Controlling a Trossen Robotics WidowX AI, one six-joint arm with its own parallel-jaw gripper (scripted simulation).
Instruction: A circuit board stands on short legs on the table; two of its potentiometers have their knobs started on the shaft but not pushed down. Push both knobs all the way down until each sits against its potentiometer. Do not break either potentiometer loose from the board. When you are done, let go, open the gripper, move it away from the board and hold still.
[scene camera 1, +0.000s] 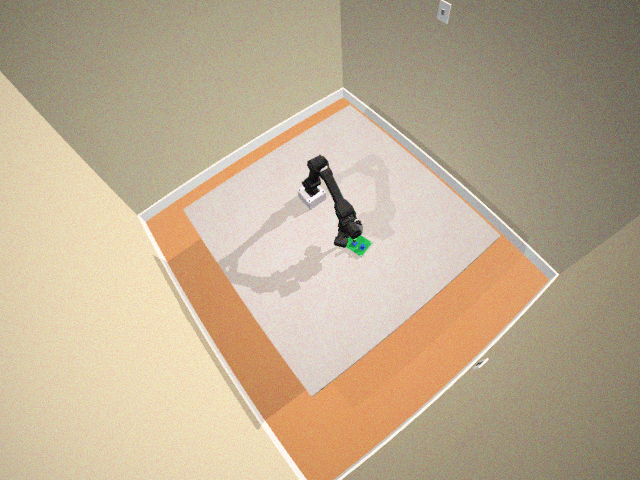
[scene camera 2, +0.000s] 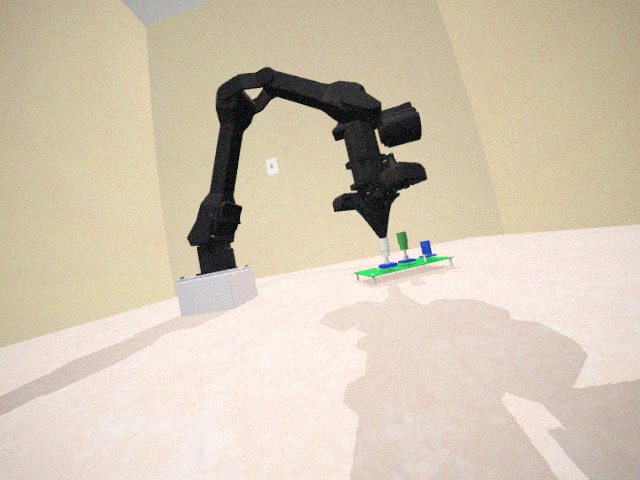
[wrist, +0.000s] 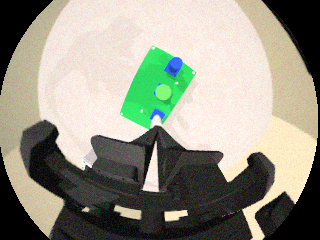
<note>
In view: my gripper (scene camera 2: 383, 238).
My gripper is seen too in the wrist view (wrist: 157, 128).
</note>
